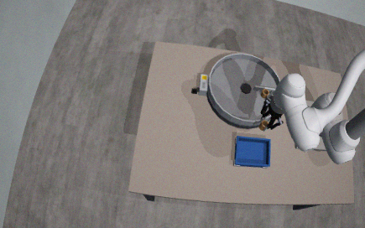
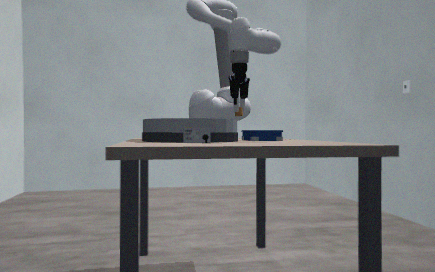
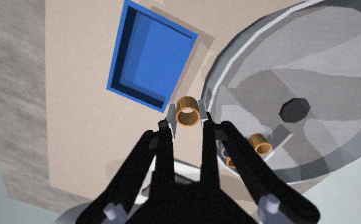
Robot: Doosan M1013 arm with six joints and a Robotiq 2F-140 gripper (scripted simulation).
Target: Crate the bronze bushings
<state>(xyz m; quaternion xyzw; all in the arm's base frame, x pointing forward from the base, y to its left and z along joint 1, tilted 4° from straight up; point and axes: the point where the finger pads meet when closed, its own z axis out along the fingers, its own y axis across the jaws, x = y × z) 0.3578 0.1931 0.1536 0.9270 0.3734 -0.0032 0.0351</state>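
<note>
Right now my hand is 15 cm above the blue crate and 11 cm to the right of it. From my hand the other things lie so: grey turning table: 23 cm to the right, 12 cm below, 11 cm ahead.
</note>
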